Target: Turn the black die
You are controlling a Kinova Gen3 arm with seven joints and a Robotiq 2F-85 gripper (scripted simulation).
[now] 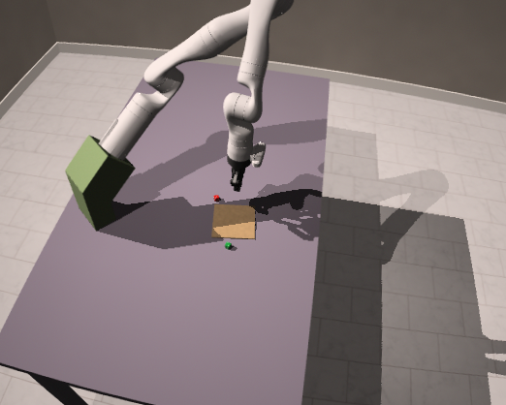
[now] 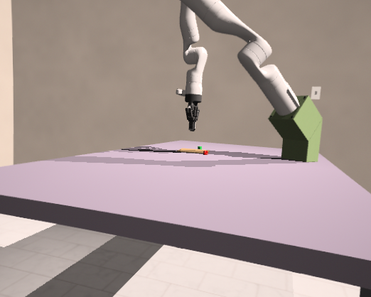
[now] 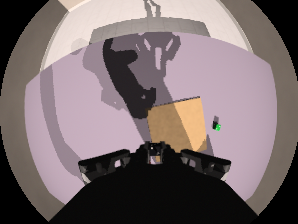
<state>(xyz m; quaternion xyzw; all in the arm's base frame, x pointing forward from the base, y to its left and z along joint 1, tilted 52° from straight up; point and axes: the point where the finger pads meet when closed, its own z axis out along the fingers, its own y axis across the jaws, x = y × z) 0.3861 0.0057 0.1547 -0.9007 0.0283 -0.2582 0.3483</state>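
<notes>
Right now my hand is 10 mm short of the tan mat, 60 mm to the left of it and 120 mm above it. From my hand the other things lie so: black die: 10 mm below; green die: 30 mm ahead, 160 mm to the right, 110 mm below; red die: 80 mm behind, 10 mm to the left, 110 mm below.
</notes>
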